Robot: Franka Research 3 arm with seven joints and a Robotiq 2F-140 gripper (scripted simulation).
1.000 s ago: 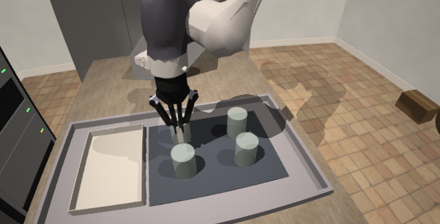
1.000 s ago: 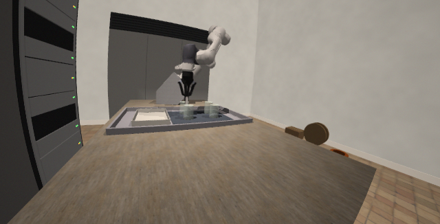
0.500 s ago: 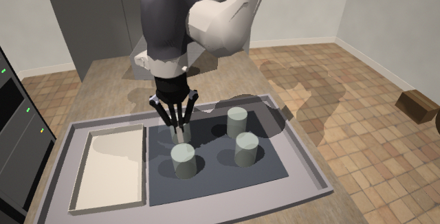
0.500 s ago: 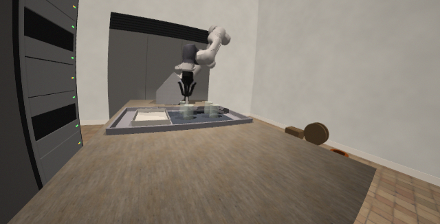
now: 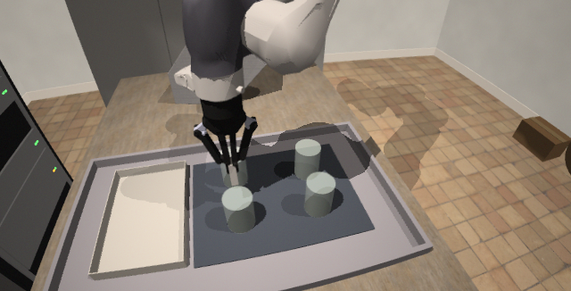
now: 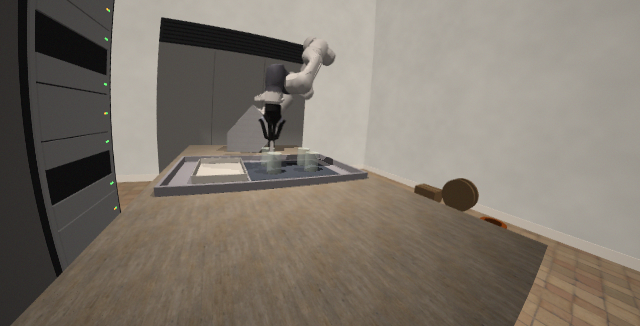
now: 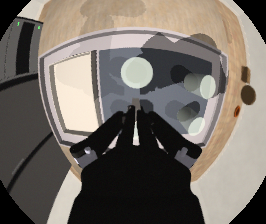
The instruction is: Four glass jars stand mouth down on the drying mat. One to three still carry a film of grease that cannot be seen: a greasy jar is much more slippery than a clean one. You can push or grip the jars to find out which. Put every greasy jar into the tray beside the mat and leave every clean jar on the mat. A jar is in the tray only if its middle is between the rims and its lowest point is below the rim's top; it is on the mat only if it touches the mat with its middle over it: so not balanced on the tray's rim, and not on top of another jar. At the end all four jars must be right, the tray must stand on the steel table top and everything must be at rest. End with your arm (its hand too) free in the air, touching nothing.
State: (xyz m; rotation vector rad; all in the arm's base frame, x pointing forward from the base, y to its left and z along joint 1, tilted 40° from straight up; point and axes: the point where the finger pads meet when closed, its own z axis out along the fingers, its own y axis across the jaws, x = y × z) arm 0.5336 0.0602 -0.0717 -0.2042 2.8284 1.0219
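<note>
The rimmed steel table top lies 110 mm below my hand, 20 mm ahead of it and 10 mm to the right of it. Round my hand: dark drying mat 110 mm below, 90 mm to the left, 10 mm behind; then cream tray 220 mm to the right, 100 mm below, 40 mm ahead.
</note>
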